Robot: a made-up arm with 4 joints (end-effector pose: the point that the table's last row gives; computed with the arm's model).
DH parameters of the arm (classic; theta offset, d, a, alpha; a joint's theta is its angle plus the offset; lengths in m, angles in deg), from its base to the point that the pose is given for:
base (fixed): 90 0.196 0 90
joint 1: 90 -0.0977 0.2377 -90
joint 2: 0 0.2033 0.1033 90
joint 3: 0 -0.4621 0.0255 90
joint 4: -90 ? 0.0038 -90
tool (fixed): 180 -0.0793 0 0
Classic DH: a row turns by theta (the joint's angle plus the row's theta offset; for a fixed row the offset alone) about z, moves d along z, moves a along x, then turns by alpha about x.
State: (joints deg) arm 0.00 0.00 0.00 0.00
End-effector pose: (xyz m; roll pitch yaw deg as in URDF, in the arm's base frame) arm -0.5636 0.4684 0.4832 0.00 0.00 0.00
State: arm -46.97 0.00 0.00 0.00
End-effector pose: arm -0.5636 0.5296 0.0496 -46.97 0.00 0.00
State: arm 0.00 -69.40 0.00 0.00
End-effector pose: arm -0.2153 0.4684 0.8872 0.00 69.40 0.00
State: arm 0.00 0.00 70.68 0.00
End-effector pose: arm -0.5636 0.0697 1.1531 70.68 0.00 0.00
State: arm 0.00 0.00 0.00 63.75
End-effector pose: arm -0.6326 0.4684 0.5308 0.00 63.75 0.00
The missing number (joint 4, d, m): 0.6717
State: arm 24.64 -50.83 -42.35 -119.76
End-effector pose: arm -0.5803 0.1585 0.6530 -16.72 -74.14 47.71
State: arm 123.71 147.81 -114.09 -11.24
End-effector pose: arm 0.5436 -0.0500 -0.4695 -51.35 10.33 -143.19
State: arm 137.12 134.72 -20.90 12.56
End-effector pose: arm 0.3730 -0.3138 0.4547 37.26 41.74 -136.63
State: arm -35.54 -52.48 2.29 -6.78
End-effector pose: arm -0.3151 0.7582 0.4487 -43.51 35.43 -31.02
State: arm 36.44 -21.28 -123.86 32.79
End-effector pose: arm -0.7283 -0.5020 -0.1511 -95.67 16.64 -21.27
